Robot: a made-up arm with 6 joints. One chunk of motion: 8 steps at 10 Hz.
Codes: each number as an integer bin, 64 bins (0 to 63) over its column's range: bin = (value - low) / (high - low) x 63, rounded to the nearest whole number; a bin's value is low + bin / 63 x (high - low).
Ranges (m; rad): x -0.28..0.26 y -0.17..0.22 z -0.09..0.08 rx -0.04..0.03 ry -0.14..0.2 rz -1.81..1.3
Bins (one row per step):
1: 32 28 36 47 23 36
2: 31 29 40 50 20 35
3: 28 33 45 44 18 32
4: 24 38 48 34 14 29
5: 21 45 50 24 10 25
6: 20 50 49 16 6 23
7: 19 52 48 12 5 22
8: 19 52 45 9 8 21
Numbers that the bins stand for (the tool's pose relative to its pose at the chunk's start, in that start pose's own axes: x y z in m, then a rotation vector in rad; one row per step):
1: -0.0057 0.0033 0.0071 0.0122 -0.0159 -0.0329
2: -0.0143 0.0095 0.0179 0.0156 -0.0321 -0.0822
3: -0.0400 0.0343 0.0314 0.0089 -0.0429 -0.2303
4: -0.0743 0.0652 0.0395 -0.0022 -0.0644 -0.3784
5: -0.1000 0.1086 0.0449 -0.0133 -0.0860 -0.5759
6: -0.1086 0.1395 0.0422 -0.0222 -0.1076 -0.6746
7: -0.1171 0.1519 0.0395 -0.0267 -0.1130 -0.7240
8: -0.1171 0.1519 0.0314 -0.0300 -0.0968 -0.7733

